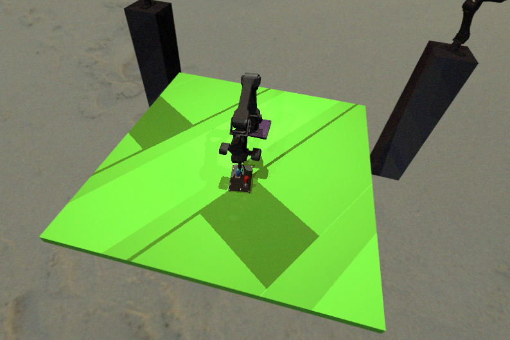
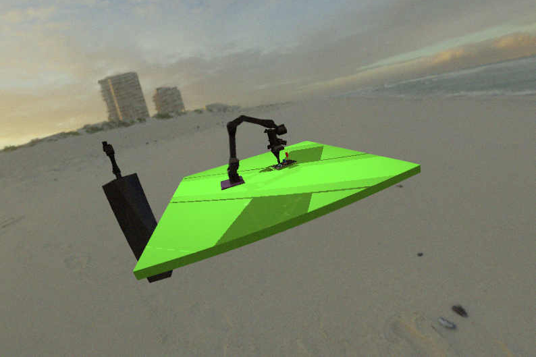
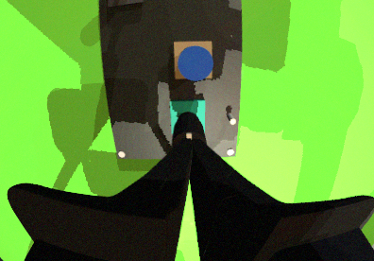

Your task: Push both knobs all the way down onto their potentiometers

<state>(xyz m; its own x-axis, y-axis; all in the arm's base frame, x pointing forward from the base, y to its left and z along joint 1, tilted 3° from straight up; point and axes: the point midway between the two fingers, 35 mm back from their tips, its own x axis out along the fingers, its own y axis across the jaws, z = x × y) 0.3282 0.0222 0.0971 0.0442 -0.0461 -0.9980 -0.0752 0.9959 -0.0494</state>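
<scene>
My gripper tip is 20 mm above the green potentiometer. From my gripper tip the other things lie so: red knob 80 mm ahead, 60 mm to the left.
</scene>
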